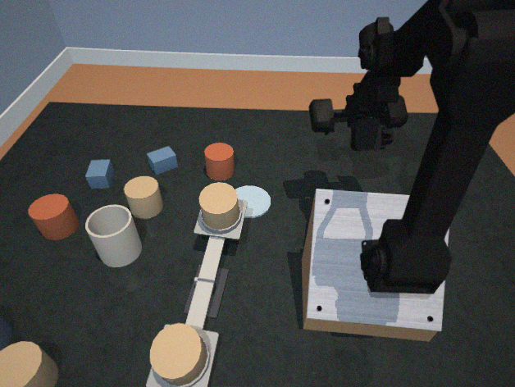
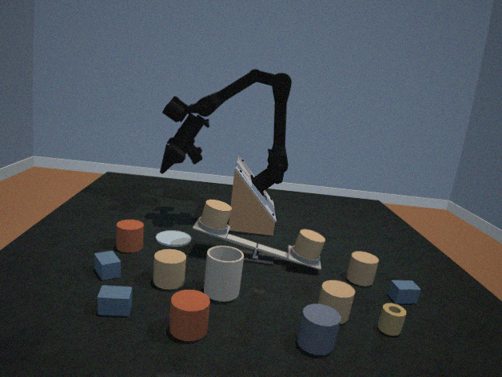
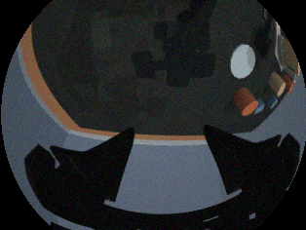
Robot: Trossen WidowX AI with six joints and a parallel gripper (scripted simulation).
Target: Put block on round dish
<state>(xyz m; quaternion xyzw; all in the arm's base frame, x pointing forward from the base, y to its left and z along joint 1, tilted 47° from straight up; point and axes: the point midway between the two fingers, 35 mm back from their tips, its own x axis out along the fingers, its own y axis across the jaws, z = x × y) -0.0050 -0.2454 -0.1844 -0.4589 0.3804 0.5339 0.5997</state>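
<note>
Right now my gripper tip is 31 cm short of the mint block, 43 cm to the right of it and 11 cm above it. The rest, counted from my gripper tip: blue-grey cylinder (63 cm ahead, 40 cm to the left, 11 cm below); then pale blue round dish (21 cm ahead, 7 cm to the left, 15 cm below); then white hollow cylinder (47 cm ahead, 21 cm to the left, 11 cm below).
</note>
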